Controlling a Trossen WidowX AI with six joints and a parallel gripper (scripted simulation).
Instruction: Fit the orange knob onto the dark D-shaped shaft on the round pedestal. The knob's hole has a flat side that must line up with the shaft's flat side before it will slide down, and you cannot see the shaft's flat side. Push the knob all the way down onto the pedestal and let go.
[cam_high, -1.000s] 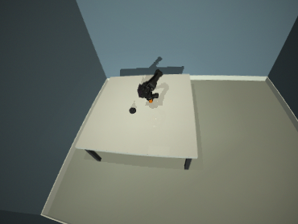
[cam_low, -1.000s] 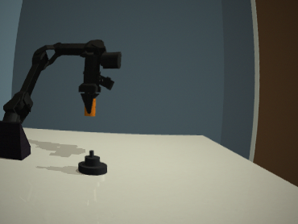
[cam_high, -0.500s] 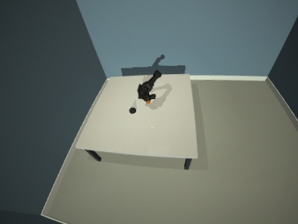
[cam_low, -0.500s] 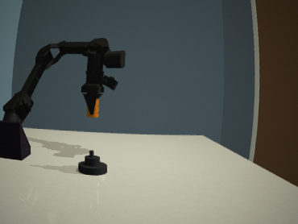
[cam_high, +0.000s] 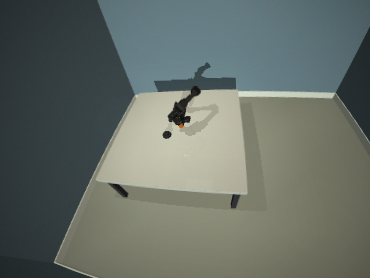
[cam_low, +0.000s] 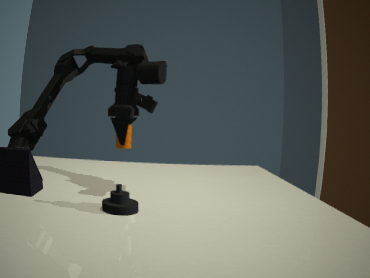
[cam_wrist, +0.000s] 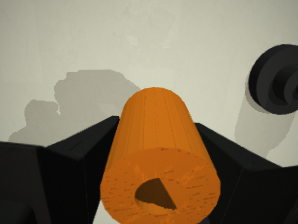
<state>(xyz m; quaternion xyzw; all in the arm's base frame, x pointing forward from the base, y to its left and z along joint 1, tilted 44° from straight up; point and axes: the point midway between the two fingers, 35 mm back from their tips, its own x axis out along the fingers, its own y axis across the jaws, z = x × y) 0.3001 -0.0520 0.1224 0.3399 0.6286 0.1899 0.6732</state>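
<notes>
My gripper tip is now 2 cm past the dark round pedestal, 16 cm to the left of it and 10 cm above it. The rest, counted from my gripper tip: orange knob 2 cm above.
</notes>
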